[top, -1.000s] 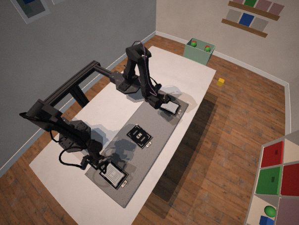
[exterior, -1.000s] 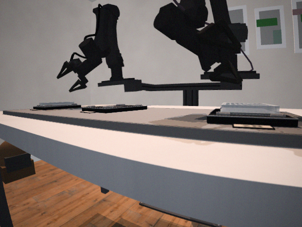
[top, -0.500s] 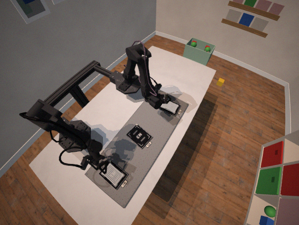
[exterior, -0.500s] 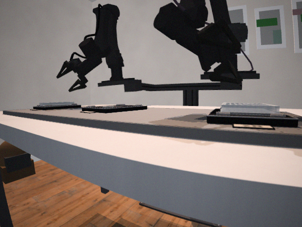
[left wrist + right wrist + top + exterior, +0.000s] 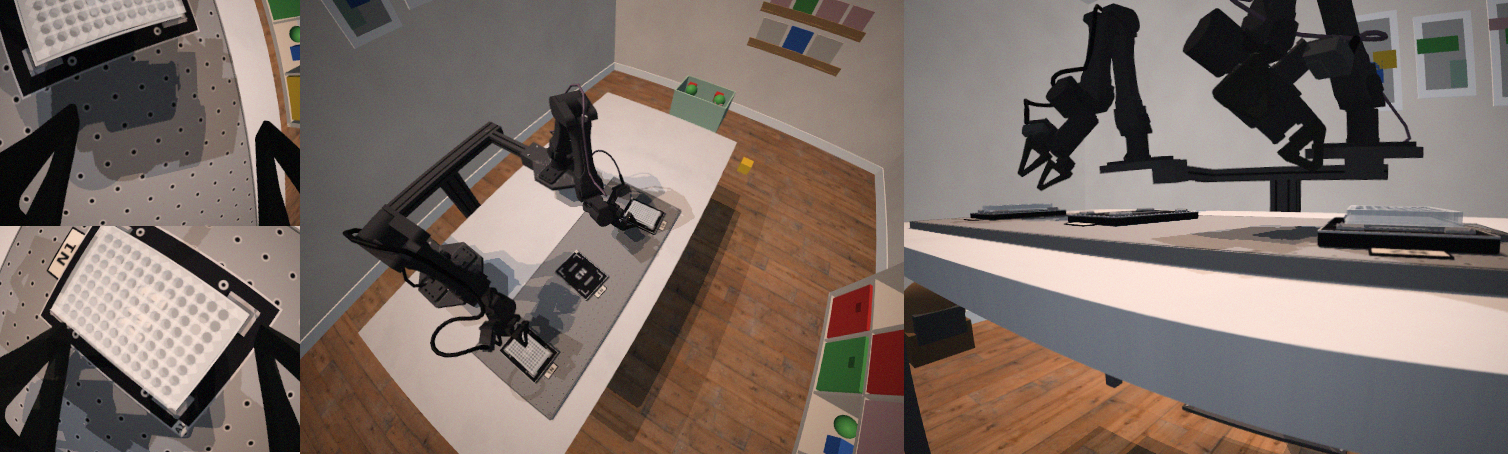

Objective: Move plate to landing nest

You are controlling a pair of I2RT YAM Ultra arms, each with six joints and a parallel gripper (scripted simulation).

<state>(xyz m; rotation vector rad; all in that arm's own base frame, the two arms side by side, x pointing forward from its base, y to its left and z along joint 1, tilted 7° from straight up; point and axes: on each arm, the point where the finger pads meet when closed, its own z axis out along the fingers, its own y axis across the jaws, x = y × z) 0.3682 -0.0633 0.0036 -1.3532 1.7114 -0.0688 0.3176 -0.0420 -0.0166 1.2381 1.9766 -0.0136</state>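
Right now my right hand is 20 mm short of the N3 nest, 330 mm to the right of it and 70 mm above it. Also, from my right hand: plate: 70 mm ahead, 680 mm to the left, 60 mm below.
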